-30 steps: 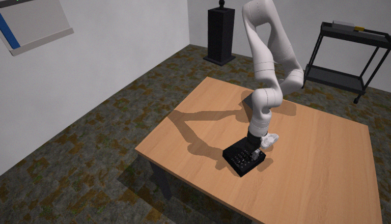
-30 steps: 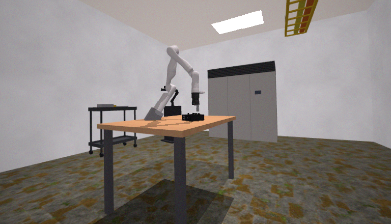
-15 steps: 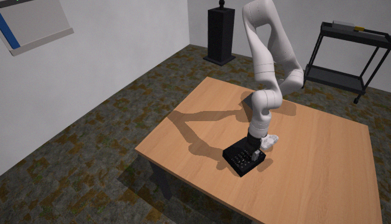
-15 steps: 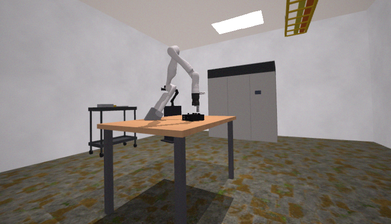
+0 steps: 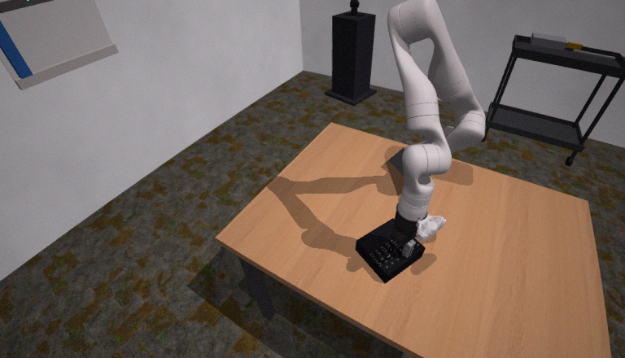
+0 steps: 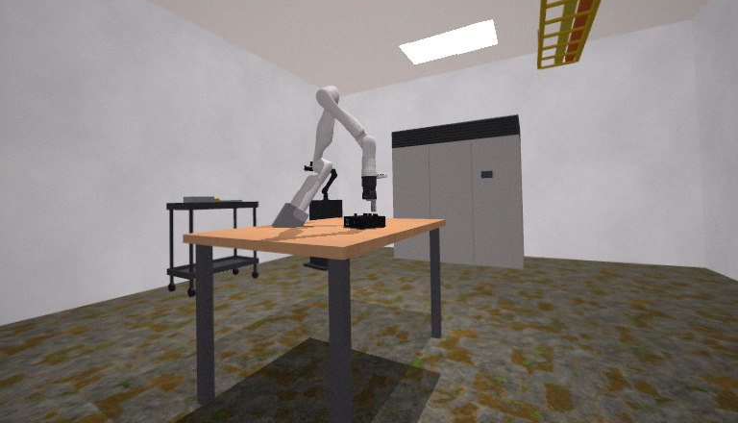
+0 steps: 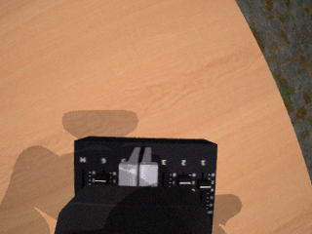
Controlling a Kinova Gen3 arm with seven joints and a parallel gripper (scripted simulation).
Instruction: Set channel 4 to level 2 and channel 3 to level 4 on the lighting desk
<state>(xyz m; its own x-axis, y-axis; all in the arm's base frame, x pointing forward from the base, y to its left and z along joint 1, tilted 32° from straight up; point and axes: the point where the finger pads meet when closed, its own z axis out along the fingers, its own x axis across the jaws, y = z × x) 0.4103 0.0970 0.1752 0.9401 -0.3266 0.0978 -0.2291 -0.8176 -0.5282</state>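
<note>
Right now the channel 4 fader is 30 mm below my hand, 20 mm to the right of it and 10 mm behind it. Round my hand: channel 3 fader: 40 mm to the right, 30 mm below, 10 mm ahead.
</note>
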